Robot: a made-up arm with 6 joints.
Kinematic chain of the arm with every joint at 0, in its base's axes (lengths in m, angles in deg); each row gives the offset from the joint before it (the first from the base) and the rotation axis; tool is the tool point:
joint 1: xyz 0 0 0.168 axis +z
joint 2: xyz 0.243 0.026 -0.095 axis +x
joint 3: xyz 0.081 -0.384 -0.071 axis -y
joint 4: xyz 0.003 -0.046 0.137 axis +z
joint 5: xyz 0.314 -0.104 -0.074 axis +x
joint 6: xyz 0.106 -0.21 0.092 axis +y
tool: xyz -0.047 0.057 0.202
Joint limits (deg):
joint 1: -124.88..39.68
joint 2: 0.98..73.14
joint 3: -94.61..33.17
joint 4: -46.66..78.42
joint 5: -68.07..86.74
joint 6: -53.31..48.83
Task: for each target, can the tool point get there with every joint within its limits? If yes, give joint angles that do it. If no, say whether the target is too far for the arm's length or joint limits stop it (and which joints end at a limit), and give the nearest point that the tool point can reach.
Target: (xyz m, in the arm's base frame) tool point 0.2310 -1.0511 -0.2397
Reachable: yes | joints -42.07 28.75 -15.49 10.86 28.30 17.35
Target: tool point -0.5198 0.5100 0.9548
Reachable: no: joint limits stop it (at a limit: joint 1, joint 2, joint 3, joint 4) | nearest point -0.7853 0.2132 0.4312 | short by 0.658 m
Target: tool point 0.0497 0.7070 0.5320
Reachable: no: joint limits stop it (at a limit: joint 1, joint 2, joint 4, joint 6) | nearest point 0.2729 0.3679 0.3843 | short by 0.432 m
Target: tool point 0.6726 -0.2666 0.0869
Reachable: yes | joints -17.60 29.29 -45.78 58.28 -51.44 11.27
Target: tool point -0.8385 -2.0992 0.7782
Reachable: no: too far | nearest point -0.4248 -1.0634 0.2778 | short by 1.222 m
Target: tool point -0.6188 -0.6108 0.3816
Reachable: yes | joints -100.62 8.62 11.72 -8.24 -51.25 27.70
